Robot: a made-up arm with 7 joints. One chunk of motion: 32 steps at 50 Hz.
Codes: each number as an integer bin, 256 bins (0 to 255) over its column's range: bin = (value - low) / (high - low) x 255, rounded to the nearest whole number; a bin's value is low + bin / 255 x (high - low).
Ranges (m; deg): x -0.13..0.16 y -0.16..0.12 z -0.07..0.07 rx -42..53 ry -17..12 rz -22..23
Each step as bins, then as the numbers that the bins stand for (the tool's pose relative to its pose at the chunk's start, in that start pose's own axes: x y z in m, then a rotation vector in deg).
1 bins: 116 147 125 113 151 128
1 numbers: 0.0019 0.0014 -0.0014 0.10 0.17 0.59
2 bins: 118 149 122 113 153 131
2 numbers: 0.0042 0.0036 -0.0030 0.10 0.40 1.12
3 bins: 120 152 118 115 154 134
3 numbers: 0.0065 0.0069 -0.0052 0.84 0.51 1.65
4 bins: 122 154 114 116 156 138
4 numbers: 0.0087 0.0091 -0.0074 1.22 0.74 2.35
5 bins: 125 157 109 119 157 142
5 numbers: 0.0122 0.0124 -0.0102 2.33 0.85 3.06
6 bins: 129 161 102 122 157 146
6 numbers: 0.0167 0.0168 -0.0140 3.45 0.85 3.76
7 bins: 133 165 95 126 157 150
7 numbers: 0.0213 0.0212 -0.0178 4.94 0.85 4.47
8 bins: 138 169 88 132 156 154
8 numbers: 0.0269 0.0256 -0.0217 7.18 0.74 5.18
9 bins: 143 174 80 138 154 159
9 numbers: 0.0326 0.0311 -0.0261 9.41 0.51 6.06
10 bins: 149 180 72 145 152 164
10 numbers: 0.0395 0.0376 -0.0305 12.02 0.29 6.94
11 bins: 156 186 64 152 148 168
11 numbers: 0.0474 0.0442 -0.0349 14.63 -0.17 7.65
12 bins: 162 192 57 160 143 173
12 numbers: 0.0542 0.0508 -0.0387 17.61 -0.74 8.53
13 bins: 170 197 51 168 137 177
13 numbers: 0.0633 0.0563 -0.0420 20.59 -1.42 9.24
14 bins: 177 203 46 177 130 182
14 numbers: 0.0713 0.0629 -0.0447 23.94 -2.22 10.12
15 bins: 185 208 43 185 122 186
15 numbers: 0.0804 0.0684 -0.0464 26.92 -3.13 10.82
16 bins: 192 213 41 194 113 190
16 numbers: 0.0884 0.0739 -0.0475 30.27 -4.15 11.53
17 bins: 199 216 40 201 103 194
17 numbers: 0.0963 0.0772 -0.0480 32.88 -5.29 12.24
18 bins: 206 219 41 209 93 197
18 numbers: 0.1043 0.0805 -0.0475 35.86 -6.42 12.76
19 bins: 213 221 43 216 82 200
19 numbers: 0.1122 0.0827 -0.0464 38.47 -7.67 13.29
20 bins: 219 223 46 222 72 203
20 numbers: 0.1191 0.0849 -0.0447 40.71 -8.81 13.82
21 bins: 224 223 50 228 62 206
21 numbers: 0.1247 0.0849 -0.0425 42.94 -9.95 14.35
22 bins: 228 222 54 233 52 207
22 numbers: 0.1293 0.0838 -0.0404 44.80 -11.09 14.53
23 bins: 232 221 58 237 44 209
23 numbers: 0.1338 0.0827 -0.0382 46.29 -12.00 14.88
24 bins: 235 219 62 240 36 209
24 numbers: 0.1373 0.0805 -0.0360 47.41 -12.91 14.88
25 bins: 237 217 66 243 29 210
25 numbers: 0.1395 0.0783 -0.0338 48.53 -13.70 15.06
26 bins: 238 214 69 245 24 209
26 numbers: 0.1407 0.0750 -0.0321 49.27 -14.27 14.88
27 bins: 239 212 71 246 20 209
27 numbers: 0.1418 0.0728 -0.0310 49.65 -14.73 14.88
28 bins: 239 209 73 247 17 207
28 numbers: 0.1418 0.0695 -0.0299 50.02 -15.07 14.53
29 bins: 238 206 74 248 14 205
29 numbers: 0.1407 0.0662 -0.0294 50.39 -15.41 14.18
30 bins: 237 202 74 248 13 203
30 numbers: 0.1395 0.0618 -0.0294 50.39 -15.52 13.82
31 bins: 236 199 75 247 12 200
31 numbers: 0.1384 0.0585 -0.0288 50.02 -15.64 13.29
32 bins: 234 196 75 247 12 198
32 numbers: 0.1361 0.0552 -0.0288 50.02 -15.64 12.94
